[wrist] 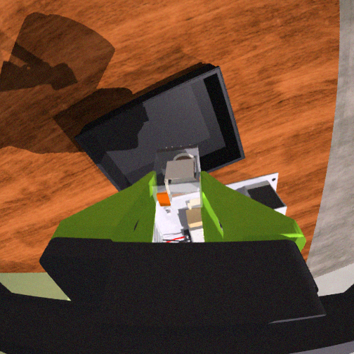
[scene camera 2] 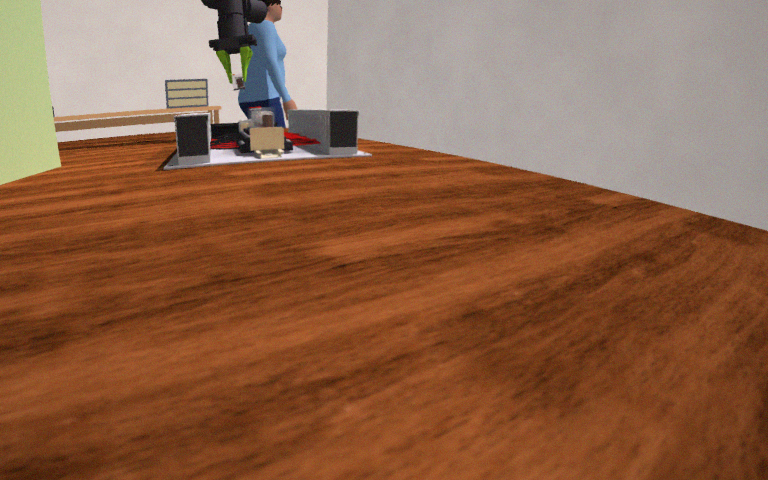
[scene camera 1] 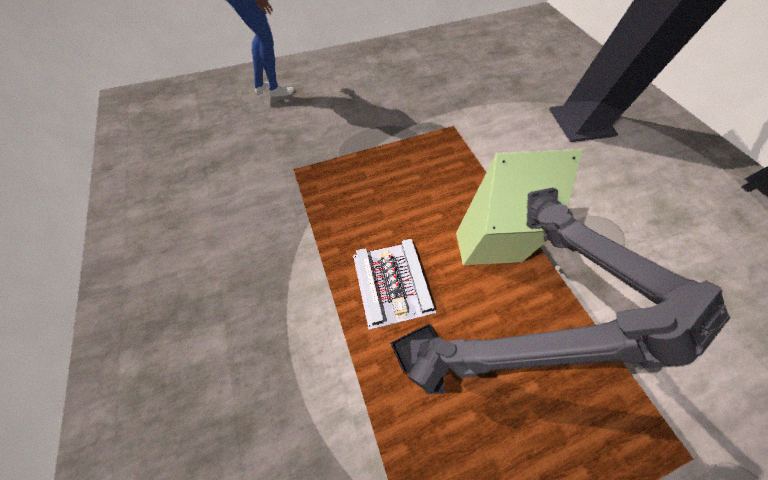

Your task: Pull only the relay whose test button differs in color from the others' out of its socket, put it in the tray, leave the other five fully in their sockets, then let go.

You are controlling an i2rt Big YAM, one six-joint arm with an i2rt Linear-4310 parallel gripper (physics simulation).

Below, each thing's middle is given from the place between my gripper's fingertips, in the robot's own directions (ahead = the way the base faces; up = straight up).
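I see that my gripper is 130 mm above the white panel [scene camera 1: 387, 310], and that it is also 290 mm to the left of the panel and 30 mm short of it.
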